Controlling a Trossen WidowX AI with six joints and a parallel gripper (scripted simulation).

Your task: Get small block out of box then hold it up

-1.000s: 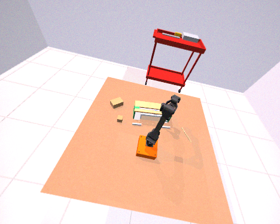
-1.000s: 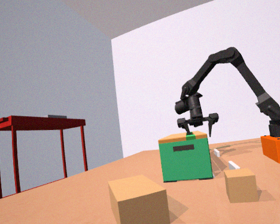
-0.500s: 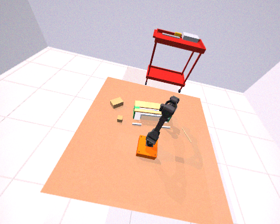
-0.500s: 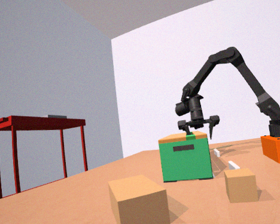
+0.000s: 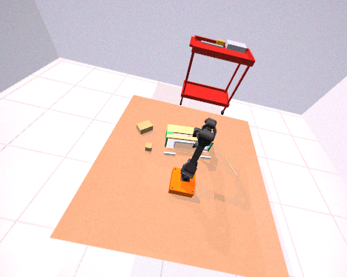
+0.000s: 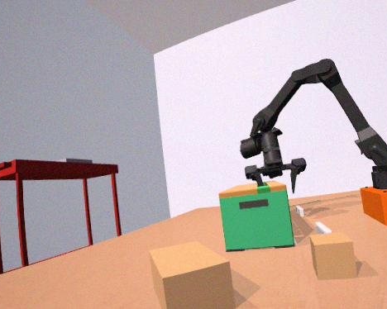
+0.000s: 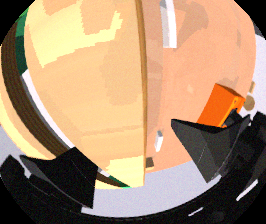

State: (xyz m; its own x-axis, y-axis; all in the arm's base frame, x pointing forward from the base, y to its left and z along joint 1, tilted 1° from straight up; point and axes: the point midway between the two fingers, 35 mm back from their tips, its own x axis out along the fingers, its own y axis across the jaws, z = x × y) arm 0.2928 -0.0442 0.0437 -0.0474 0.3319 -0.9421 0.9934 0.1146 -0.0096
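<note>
Now: the box 30 mm ahead of my gripper tip, 30 mm to the left of it and 30 mm below it. The rest, counted from my gripper tip: thin stick: 90 mm behind, 350 mm to the right, 80 mm below.
</note>
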